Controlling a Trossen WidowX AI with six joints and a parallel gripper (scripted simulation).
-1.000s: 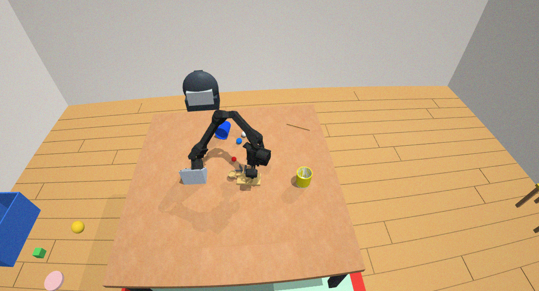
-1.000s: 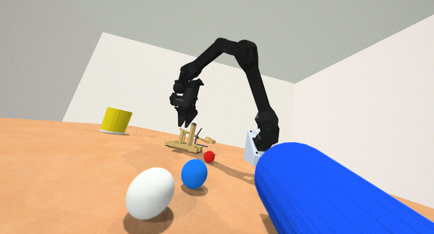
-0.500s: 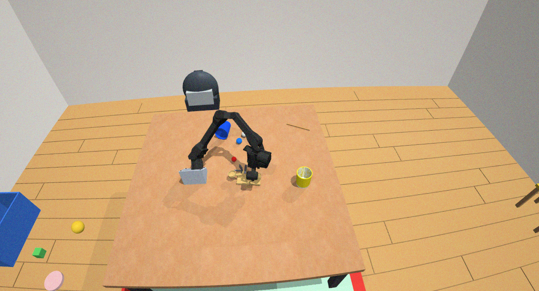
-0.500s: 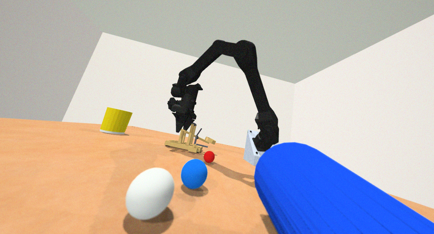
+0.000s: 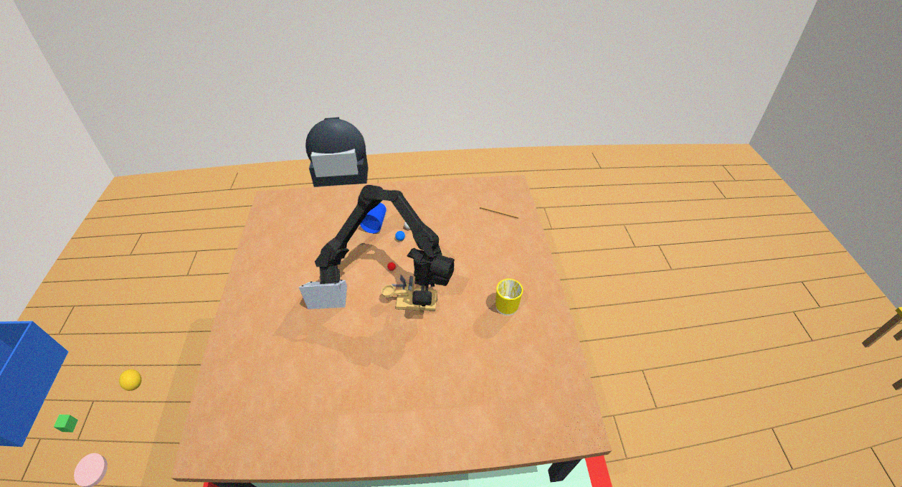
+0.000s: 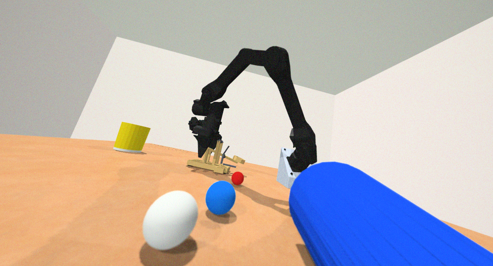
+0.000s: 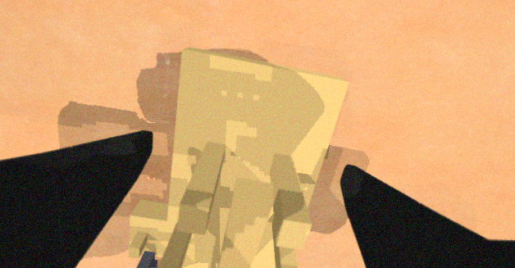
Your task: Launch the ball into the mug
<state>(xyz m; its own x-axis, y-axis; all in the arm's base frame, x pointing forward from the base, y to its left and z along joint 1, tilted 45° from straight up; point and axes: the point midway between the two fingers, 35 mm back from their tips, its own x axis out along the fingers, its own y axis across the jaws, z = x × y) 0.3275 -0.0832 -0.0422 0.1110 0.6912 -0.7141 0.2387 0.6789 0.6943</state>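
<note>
Right now my gripper tip is 18 cm to the right of the red ball, 10 cm past it and 2 cm above it. Also, from my gripper tip: blue ball 33 cm to the left, 5 cm behind, 2 cm below; wooden catapult 6 cm behind, 4 cm to the left, 2 cm above; yellow mug 28 cm ahead, 8 cm to the right, 1 cm below.
</note>
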